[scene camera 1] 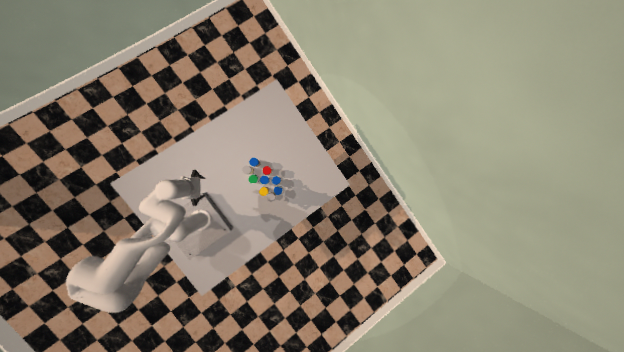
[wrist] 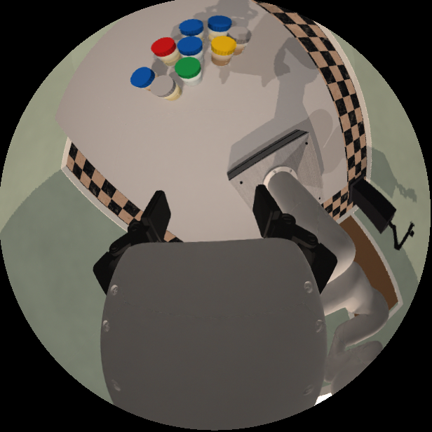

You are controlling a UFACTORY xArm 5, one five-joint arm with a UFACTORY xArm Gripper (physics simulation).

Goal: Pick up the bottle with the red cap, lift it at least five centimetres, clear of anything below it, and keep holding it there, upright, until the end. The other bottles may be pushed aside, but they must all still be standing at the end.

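Places are measured from the arm's base along level axes (x ahead, y left, z up), in centimetres.
Where they show: gripper, fingertip midpoint: (scene camera 1: 202, 187); arm's base, link origin: (scene camera 1: 200, 219).
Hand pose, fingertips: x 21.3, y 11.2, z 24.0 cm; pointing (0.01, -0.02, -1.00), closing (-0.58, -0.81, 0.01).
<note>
Things, the pixels of their top centre, and the offset from my fingertips. Level surfaces: height alone.
- bottle with the red cap, top centre: (scene camera 1: 266, 170) dx +29.8, dy -10.2, dz -20.3 cm
- group's blue cap, top centre: (scene camera 1: 253, 162) dx +26.4, dy -1.1, dz -20.3 cm
- grey table surface, surface height: dz -30.8 cm
The bottle with the red cap (scene camera 1: 267, 170) (wrist: 164, 47) stands upright in a group of bottles. In the scene view it is right of the group's blue cap (scene camera 1: 254, 162) at the top. Three more blue-capped bottles (scene camera 1: 264, 180) (wrist: 190, 47), a green-capped one (scene camera 1: 253, 179) (wrist: 188, 68), a yellow-capped one (scene camera 1: 264, 191) (wrist: 223, 46) and two grey-white-capped ones (scene camera 1: 247, 170) (wrist: 163, 86) stand close around or near it. My gripper (scene camera 1: 200, 188) (wrist: 210, 199) is open and empty, above the grey surface and well left of the group in the scene view.
The arm's metal base plate (wrist: 250, 187) with a dark edge bar (scene camera 1: 219, 212) stands on the grey table surface (scene camera 1: 295, 120) (wrist: 150, 145). A black-and-tan checkered floor (scene camera 1: 320, 235) surrounds it. Shadows of the arm fall beside the bottles.
</note>
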